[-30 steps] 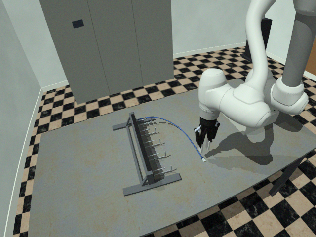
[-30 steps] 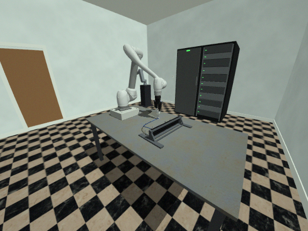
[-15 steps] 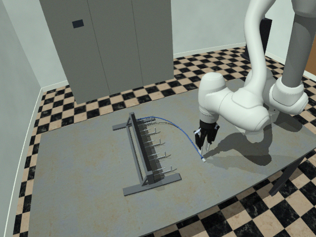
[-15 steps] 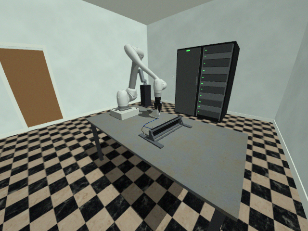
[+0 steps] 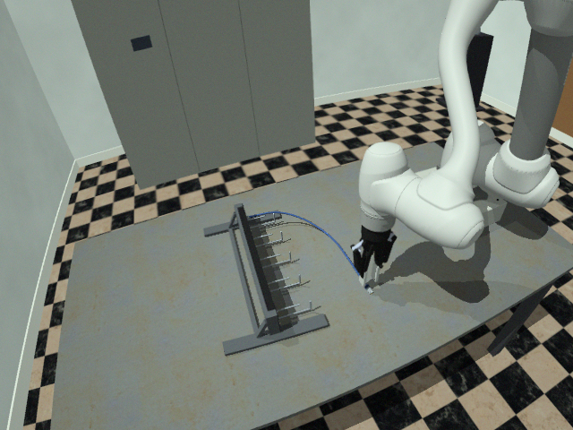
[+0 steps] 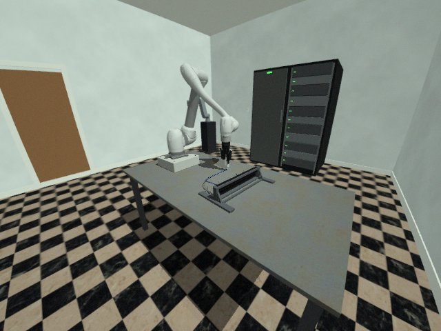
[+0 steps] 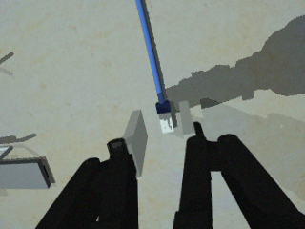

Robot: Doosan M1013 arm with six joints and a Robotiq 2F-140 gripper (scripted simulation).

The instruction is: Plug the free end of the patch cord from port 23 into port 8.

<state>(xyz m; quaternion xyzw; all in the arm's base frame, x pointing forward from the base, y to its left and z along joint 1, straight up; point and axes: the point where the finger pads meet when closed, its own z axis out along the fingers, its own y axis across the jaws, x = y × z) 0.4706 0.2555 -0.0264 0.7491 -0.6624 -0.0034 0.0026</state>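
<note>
The free-end plug lies 60 mm below my hand and 10 mm to the left of it.
</note>
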